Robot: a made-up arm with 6 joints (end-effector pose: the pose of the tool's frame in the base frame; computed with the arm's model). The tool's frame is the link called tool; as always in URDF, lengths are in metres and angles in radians. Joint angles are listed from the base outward.
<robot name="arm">
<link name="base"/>
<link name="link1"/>
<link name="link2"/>
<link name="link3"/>
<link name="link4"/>
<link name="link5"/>
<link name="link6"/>
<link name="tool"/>
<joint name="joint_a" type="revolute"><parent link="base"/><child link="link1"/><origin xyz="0.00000 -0.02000 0.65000" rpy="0.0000 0.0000 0.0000"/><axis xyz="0 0 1"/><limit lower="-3.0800" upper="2.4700"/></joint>
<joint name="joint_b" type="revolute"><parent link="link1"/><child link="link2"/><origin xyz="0.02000 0.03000 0.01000" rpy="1.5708 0.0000 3.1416"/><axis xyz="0 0 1"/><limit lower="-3.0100" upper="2.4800"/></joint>
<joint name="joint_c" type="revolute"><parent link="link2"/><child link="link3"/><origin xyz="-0.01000 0.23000 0.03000" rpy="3.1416 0.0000 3.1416"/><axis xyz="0 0 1"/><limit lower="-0.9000" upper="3.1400"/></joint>
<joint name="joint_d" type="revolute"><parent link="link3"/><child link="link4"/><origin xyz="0.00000 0.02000 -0.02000" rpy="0.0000 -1.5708 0.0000"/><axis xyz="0 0 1"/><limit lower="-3.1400" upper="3.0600"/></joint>
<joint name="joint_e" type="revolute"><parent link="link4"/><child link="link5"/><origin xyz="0.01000 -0.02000 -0.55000" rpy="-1.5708 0.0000 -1.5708"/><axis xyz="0 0 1"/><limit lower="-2.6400" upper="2.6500"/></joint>
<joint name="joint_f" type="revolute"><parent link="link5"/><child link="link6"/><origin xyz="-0.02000 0.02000 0.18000" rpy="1.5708 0.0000 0.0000"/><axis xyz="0 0 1"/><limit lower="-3.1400" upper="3.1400"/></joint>
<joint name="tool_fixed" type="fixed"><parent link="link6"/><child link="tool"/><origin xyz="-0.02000 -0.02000 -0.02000" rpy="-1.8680 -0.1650 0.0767"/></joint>
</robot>
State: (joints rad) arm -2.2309 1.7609 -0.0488 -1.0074 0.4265 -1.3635
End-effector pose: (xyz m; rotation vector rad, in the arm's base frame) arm -0.0349 0.0337 0.0863 -1.6525 1.3938 -0.6775
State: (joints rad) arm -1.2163 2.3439 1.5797 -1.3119 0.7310 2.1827
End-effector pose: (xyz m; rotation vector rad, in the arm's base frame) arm 0.1999 -0.4686 -0.0272 -0.4086 -0.8640 2.3903
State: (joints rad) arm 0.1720 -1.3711 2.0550 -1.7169 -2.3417 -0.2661
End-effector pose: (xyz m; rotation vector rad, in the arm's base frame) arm -0.7954 0.0291 0.6967 -0.2121 -0.0206 -0.7873
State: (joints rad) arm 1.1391 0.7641 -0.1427 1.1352 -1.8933 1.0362
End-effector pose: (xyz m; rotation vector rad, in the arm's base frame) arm 0.3070 0.5392 0.4733 2.5219 0.7758 1.6602
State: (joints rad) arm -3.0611 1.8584 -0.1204 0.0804 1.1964 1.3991
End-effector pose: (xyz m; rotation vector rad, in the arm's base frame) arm -0.0693 0.0595 0.0495 -0.8421 -0.8424 1.3648
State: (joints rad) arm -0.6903 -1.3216 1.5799 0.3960 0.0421 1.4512
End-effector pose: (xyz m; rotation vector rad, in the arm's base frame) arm -0.6607 0.4207 0.7986 -1.4571 2.5139 0.8426
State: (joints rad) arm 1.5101 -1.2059 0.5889 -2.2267 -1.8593 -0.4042
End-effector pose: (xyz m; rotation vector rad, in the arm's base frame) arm -0.2605 -0.2487 1.3373 -2.0152 0.3100 1.1839
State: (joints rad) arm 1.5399 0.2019 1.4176 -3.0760 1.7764 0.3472
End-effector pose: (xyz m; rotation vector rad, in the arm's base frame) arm -0.2352 0.2440 1.3608 -0.4837 -2.0036 0.0958
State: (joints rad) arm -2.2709 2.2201 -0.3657 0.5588 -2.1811 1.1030
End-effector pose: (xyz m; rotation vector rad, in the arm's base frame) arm 0.0787 0.2127 0.1822 -0.6814 1.8351 2.0184
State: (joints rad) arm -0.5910 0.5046 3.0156 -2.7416 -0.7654 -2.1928
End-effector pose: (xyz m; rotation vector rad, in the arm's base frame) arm -0.1023 0.4007 1.2379 1.1319 -2.5863 -0.1757
